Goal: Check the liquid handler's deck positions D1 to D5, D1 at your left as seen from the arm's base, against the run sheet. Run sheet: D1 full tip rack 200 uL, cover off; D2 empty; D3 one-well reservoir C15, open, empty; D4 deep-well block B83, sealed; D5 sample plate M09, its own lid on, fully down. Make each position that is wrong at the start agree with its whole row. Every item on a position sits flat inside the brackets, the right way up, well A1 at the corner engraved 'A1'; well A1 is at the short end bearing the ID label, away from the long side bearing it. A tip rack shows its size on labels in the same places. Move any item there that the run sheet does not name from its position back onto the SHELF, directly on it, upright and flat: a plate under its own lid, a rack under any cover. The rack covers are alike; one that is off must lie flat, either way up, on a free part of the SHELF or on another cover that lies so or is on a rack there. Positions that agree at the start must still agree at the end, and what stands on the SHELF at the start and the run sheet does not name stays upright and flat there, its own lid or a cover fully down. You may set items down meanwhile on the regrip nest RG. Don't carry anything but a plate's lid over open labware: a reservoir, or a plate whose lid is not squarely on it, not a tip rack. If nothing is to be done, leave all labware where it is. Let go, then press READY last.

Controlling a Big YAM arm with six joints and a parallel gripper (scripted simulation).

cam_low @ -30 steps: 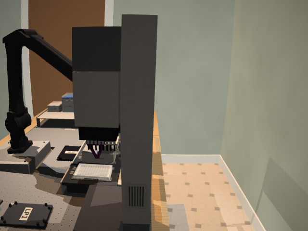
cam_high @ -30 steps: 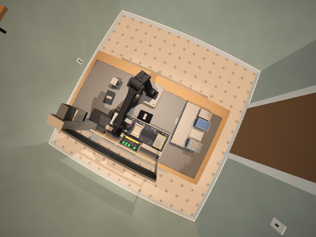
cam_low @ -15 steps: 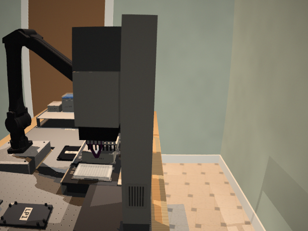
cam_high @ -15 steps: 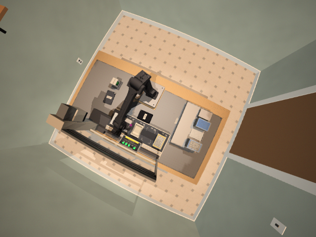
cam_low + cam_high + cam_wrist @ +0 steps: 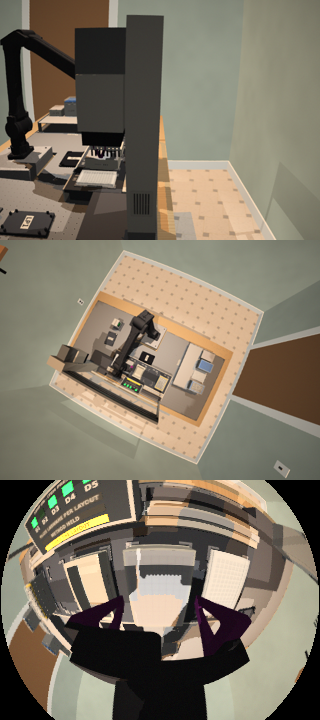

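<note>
The pale block is 40 mm below my hand. Also, from my hand: yellow-framed tip rack 370 mm to the left, 20 mm below; then cream reservoir 120 mm to the left, 50 mm below; then regrip nest 160 mm behind, 130 mm to the left, 100 mm below.
</note>
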